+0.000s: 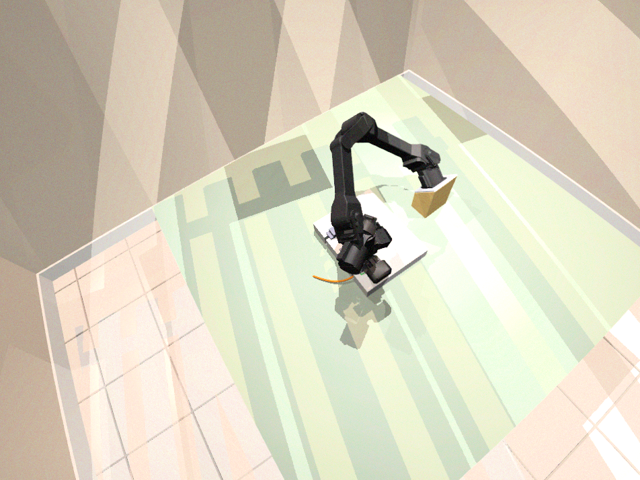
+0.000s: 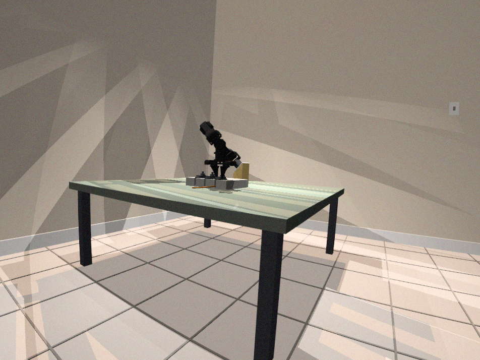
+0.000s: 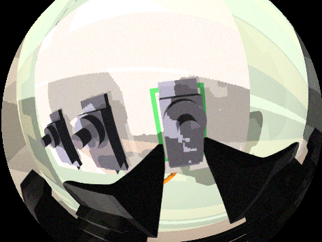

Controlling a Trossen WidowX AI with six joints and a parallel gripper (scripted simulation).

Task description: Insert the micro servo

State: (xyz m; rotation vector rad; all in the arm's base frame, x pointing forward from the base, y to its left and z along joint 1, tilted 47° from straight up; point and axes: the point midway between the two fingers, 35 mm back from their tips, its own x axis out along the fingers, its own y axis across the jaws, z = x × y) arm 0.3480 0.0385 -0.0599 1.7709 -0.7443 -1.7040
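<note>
My gripper tip is 120 mm past the white deck, 70 mm to the left of it and 30 mm above it.
</note>
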